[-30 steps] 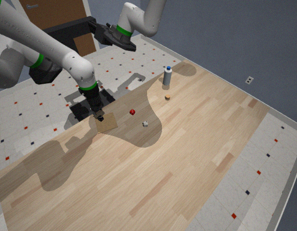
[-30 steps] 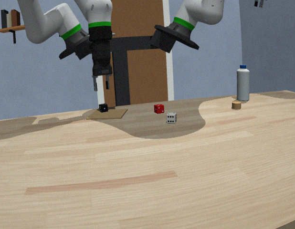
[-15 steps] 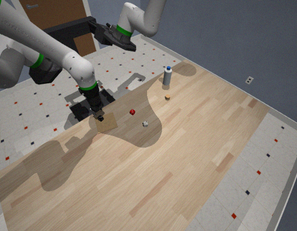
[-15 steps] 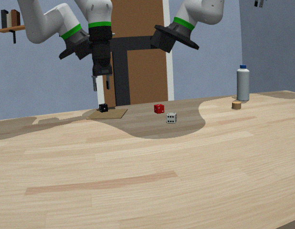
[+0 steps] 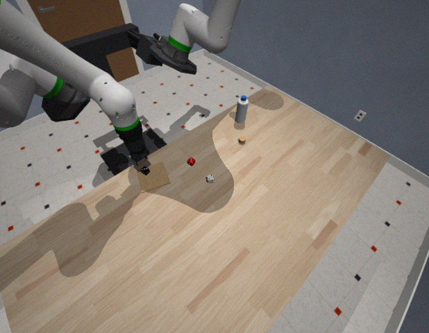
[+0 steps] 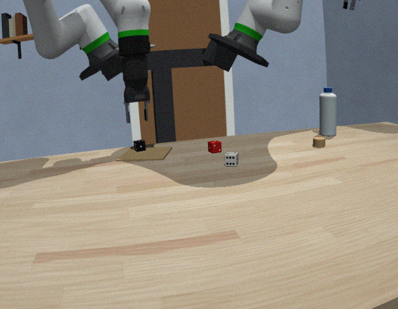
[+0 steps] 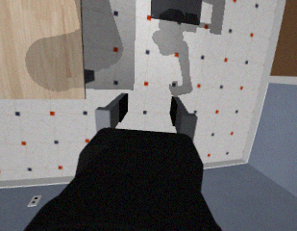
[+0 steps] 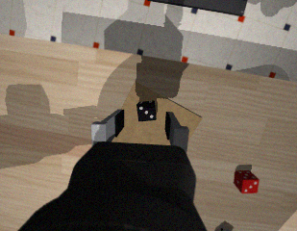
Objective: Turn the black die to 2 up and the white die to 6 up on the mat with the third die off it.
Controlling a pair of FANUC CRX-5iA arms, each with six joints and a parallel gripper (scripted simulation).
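The black die is 9 cm below my right hand. The rest, counted from my right hand: tan mat (4 cm ahead, 2 cm to the left, 11 cm below); then white die (22 cm ahead, 24 cm to the left, 10 cm below); then red die (8 cm ahead, 22 cm to the left, 10 cm below).
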